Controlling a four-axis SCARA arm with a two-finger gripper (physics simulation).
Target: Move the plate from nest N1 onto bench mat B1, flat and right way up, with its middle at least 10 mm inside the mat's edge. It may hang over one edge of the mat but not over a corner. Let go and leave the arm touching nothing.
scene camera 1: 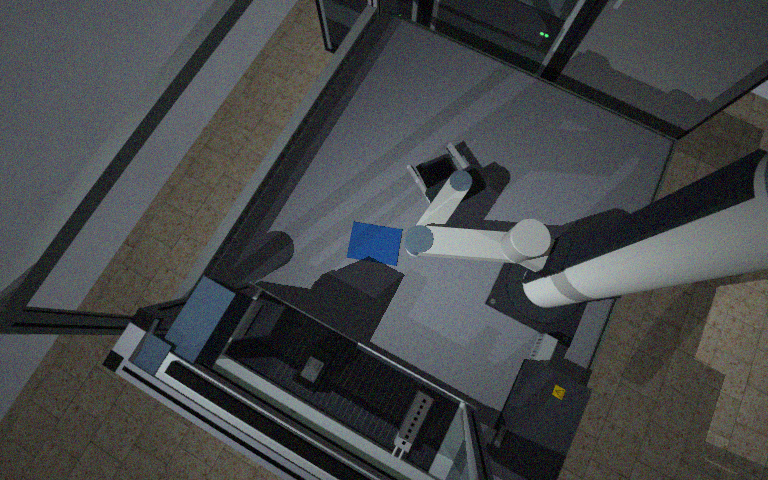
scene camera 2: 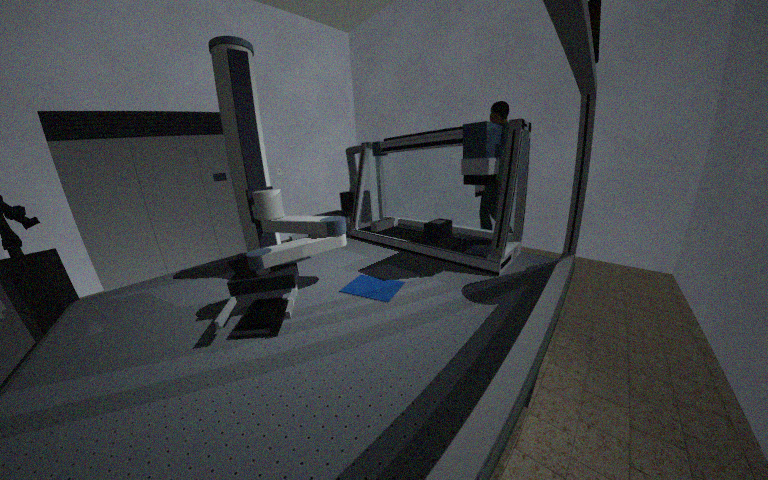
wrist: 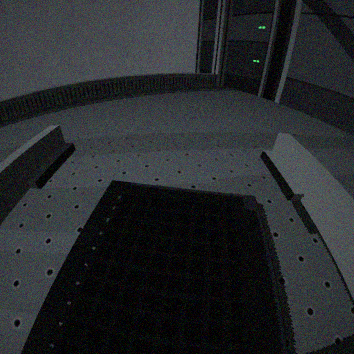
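A black plate lies low over the bench, looking flat. Nest N1 cannot be told apart from the plate's dark outline and shadow. My gripper is open, with one finger along each long side of the plate. In the wrist view a strip of bench shows between the plate and each finger, and the plate's far edge lies nearer to the camera than the fingertips. The blue mat, taken as B1, lies flat on the bench and bears nothing. It does not show in the wrist view.
My jointed white arm reaches from the column, its elbow close beside the mat in scene camera 1. A framed gantry machine stands beyond the mat. A dark box stands by the column.
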